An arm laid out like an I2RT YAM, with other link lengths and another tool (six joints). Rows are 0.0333 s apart.
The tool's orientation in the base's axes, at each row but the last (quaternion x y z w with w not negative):
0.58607, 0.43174, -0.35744, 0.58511
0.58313, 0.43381, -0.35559, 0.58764
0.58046, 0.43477, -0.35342, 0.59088
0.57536, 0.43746, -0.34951, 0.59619
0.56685, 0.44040, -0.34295, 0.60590
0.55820, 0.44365, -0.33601, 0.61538
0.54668, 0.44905, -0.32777, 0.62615
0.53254, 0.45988, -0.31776, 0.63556
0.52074, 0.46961, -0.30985, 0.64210
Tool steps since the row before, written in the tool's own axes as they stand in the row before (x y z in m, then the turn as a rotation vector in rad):
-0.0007, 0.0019, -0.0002, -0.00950, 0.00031, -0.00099
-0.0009, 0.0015, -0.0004, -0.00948, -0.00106, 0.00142
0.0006, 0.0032, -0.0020, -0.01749, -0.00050, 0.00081
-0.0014, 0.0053, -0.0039, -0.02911, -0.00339, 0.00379
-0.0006, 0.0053, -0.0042, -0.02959, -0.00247, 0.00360
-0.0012, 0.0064, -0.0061, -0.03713, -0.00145, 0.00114
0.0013, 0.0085, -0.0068, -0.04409, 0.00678, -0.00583
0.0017, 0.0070, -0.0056, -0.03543, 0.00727, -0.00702
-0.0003, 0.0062, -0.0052, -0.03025, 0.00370, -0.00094
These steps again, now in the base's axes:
0.0015, 0.0002, 0.0014, -0.00333, 0.00017, 0.00896
0.0010, 0.0004, 0.0014, -0.00436, -0.00232, 0.00829
0.0030, 0.0023, 0.0008, -0.00689, -0.00237, 0.01593
0.0039, 0.0042, 0.0035, -0.01352, -0.00660, 0.02543
0.0040, 0.0048, 0.0027, -0.01289, -0.00634, 0.02624
0.0043, 0.0069, 0.0037, -0.01525, -0.00438, 0.03362
0.0068, 0.0084, 0.0021, -0.01191, 0.00343, 0.04325
0.0055, 0.0072, 0.0011, -0.00852, 0.00544, 0.03543
0.0039, 0.0066, 0.0025, -0.00808, -0.00087, 0.02939

